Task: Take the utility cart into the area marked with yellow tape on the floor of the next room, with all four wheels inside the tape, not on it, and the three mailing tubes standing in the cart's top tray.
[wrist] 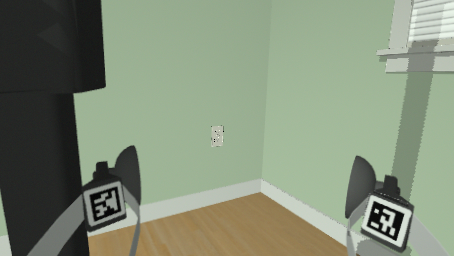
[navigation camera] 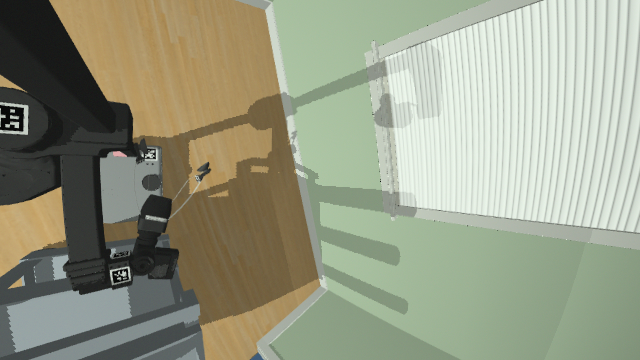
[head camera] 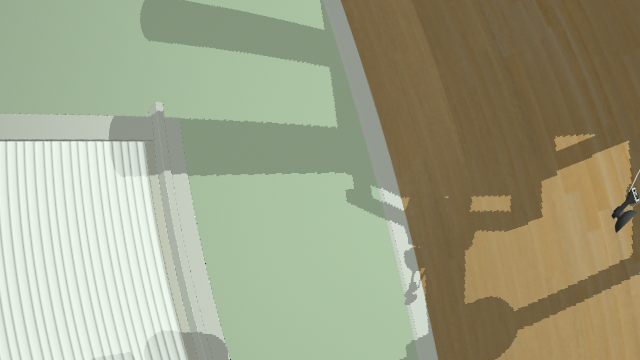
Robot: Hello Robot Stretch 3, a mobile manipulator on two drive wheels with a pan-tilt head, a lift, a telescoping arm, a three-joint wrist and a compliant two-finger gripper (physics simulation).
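Pixels of known places: gripper, fingertip midpoint: [wrist: 241, 171] [navigation camera: 178, 150]; robot's base, origin of the base link: [navigation camera: 150, 181].
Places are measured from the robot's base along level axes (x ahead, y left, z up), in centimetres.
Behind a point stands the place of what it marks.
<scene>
The grey utility cart [navigation camera: 95, 312] {z 47.2, x -16.9, y -36.9 cm} partly shows at the bottom left of the navigation view, close beside the robot's arm and wrist, which cover part of it. My gripper [navigation camera: 173, 160] {z 64.9, x 6.7, y 10.6 cm} [wrist: 241, 171] {z 64.9, x 6.7, y 10.6 cm} is open, its two fingertips wide apart with no object between them. It points away from the cart, over the wood floor near the robot's base. One finger shows at the right edge of the head view. The mailing tubes and the yellow tape do not show in these views. Long round-ended shadows fall on the green wall.
A green wall [head camera: 300, 250] {z 46.3, x 95.9, y 14.7 cm} [navigation camera: 450, 280] {z 112.5, x 113.9, y -52.8 cm} [wrist: 165, 100] {z 60.4, x 4.9, y 116.0 cm} with a white baseboard and a blinded window [head camera: 75, 240] {z 105.3, x 97.3, y 7.5 cm} [navigation camera: 520, 130] {z 134.8, x 93.7, y 21.4 cm} [wrist: 432, 22] {z 90.9, x 84.8, y 54.9 cm} stands ahead. A wall corner and an outlet [wrist: 217, 136] {z 40.0, x 32.6, y 122.8 cm} show in the wrist view. A wall edge [navigation camera: 264, 344] {z 6.7, x 58.8, y -129.8 cm} is right of the cart.
</scene>
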